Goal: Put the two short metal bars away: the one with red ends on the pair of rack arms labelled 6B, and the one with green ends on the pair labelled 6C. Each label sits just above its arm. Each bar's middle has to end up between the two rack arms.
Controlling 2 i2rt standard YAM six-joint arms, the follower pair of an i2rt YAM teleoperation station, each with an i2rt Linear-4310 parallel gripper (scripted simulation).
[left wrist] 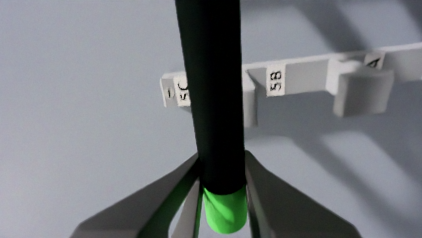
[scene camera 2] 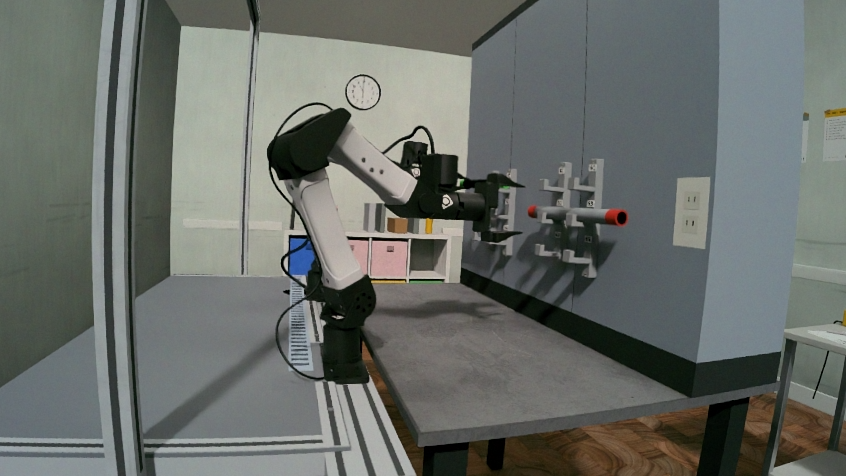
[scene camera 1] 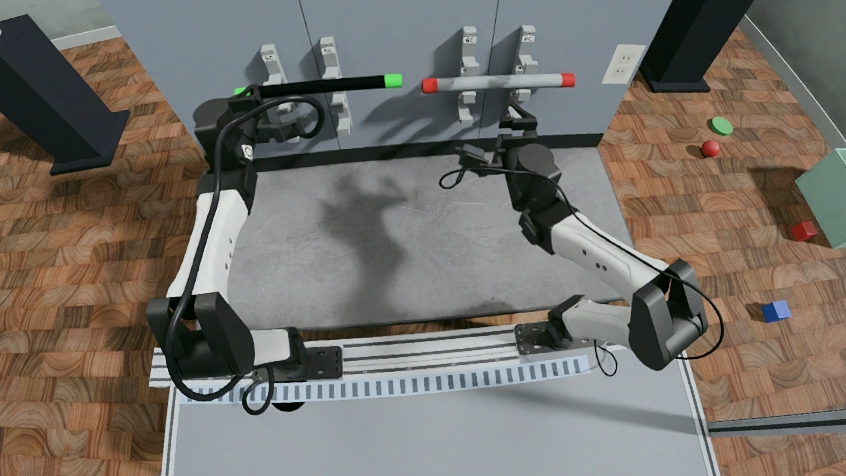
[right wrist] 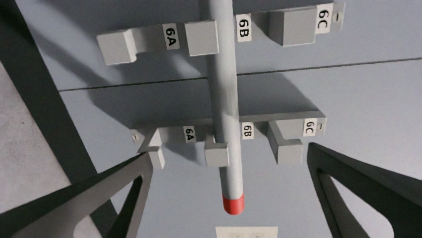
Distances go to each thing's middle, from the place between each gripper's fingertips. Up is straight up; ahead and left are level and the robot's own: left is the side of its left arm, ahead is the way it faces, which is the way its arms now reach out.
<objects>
I see my left gripper 10 mm past the green-ended bar (left wrist: 211, 45) and 120 mm to the left of it. The rest, counted from my left hand: red-ended bar (scene camera 1: 473, 83) (40 mm ahead, 500 mm to the right, 70 mm below); then outlet plate (scene camera 2: 699, 184) (70 mm ahead, 800 mm to the right, 60 mm below); then rack strip (scene camera 2: 561, 231) (40 mm ahead, 430 mm to the right, 80 mm below).
My right gripper (scene camera 2: 522, 209) is now 12 cm short of the rack strip, 6 cm to the right of it and 1 cm above it. Round my right hand: red-ended bar 12 cm ahead, 2 cm to the right; outlet plate 32 cm to the right, 15 cm ahead, 1 cm above; green-ended bar 36 cm to the left, 7 cm ahead, 7 cm above.
</objects>
